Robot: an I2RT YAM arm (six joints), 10 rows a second.
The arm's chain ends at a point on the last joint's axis. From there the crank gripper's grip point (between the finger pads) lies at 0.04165 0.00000 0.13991 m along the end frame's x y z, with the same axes.
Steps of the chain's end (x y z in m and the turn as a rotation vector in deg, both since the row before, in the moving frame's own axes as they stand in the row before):
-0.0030, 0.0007, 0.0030, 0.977, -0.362, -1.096
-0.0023, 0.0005, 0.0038, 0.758, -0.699, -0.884
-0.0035, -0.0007, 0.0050, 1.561, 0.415, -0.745
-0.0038, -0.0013, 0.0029, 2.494, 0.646, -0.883
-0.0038, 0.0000, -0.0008, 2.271, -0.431, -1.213
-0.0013, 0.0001, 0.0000, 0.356, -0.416, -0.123
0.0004, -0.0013, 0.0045, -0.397, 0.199, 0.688
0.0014, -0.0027, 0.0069, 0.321, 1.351, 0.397
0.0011, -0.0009, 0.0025, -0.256, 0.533, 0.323
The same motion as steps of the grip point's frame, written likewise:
-0.0039, -0.0025, 0.0032, 0.977, -0.362, -1.096
-0.0040, -0.0020, 0.0043, 0.758, -0.699, -0.884
-0.0025, -0.0051, 0.0046, 1.561, 0.415, -0.745
-0.0023, -0.0080, 0.0023, 2.494, 0.646, -0.883
-0.0049, -0.0064, -0.0006, 2.271, -0.431, -1.213
-0.0023, -0.0009, 0.0003, 0.356, -0.416, -0.123
0.0009, 0.0002, 0.0043, -0.397, 0.199, 0.688
0.0047, -0.0032, 0.0059, 0.321, 1.351, 0.397
0.0024, 0.0000, 0.0021, -0.256, 0.533, 0.323

